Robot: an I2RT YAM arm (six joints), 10 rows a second.
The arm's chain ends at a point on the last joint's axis. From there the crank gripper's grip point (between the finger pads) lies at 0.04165 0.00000 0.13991 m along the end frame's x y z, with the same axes.
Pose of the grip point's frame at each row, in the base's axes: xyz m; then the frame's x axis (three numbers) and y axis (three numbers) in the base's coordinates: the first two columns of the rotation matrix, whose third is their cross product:
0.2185, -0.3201, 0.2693, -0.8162, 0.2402, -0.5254, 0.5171, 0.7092, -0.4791
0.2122, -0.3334, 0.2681, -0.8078, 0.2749, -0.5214, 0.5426, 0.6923, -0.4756
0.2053, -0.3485, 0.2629, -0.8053, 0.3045, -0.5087, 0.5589, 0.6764, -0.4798
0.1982, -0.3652, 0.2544, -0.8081, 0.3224, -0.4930, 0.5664, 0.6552, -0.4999
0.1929, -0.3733, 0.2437, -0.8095, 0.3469, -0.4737, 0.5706, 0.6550, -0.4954
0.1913, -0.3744, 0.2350, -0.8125, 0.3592, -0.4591, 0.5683, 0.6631, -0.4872
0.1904, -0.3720, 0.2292, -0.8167, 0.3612, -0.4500, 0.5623, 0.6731, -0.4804
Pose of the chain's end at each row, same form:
0.2165, -0.2374, 0.3895, -0.8162, 0.2402, -0.5254, 0.5171, 0.7092, -0.4791
0.2136, -0.2515, 0.3889, -0.8078, 0.2749, -0.5214, 0.5426, 0.6923, -0.4756
0.2111, -0.2673, 0.3841, -0.8053, 0.3045, -0.5087, 0.5589, 0.6764, -0.4798
0.2092, -0.2830, 0.3746, -0.8081, 0.3224, -0.4930, 0.5664, 0.6552, -0.4999
0.2072, -0.2938, 0.3653, -0.8095, 0.3469, -0.4737, 0.5706, 0.6550, -0.4954
0.2070, -0.2975, 0.3581, -0.8125, 0.3592, -0.4591, 0.5683, 0.6631, -0.4872
0.2063, -0.2967, 0.3533, -0.8167, 0.3612, -0.4500, 0.5623, 0.6731, -0.4804

